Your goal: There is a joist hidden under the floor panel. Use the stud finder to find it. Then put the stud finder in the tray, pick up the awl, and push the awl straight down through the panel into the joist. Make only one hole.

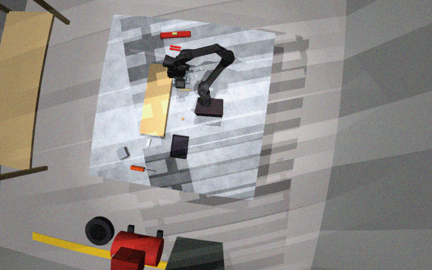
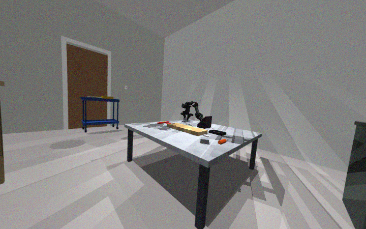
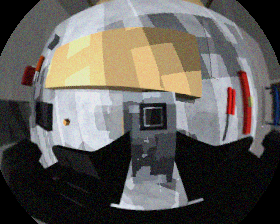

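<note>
The awl is 8 cm below my gripper tip, 6 cm to the left of it and 1 cm behind it. Round my gripper tip: red screwdriver: 25 cm to the right, 9 cm below, 7 cm ahead; orange bit: 26 cm to the left, 8 cm below, 7 cm behind; stud finder: 2 cm above, 1 cm ahead.
</note>
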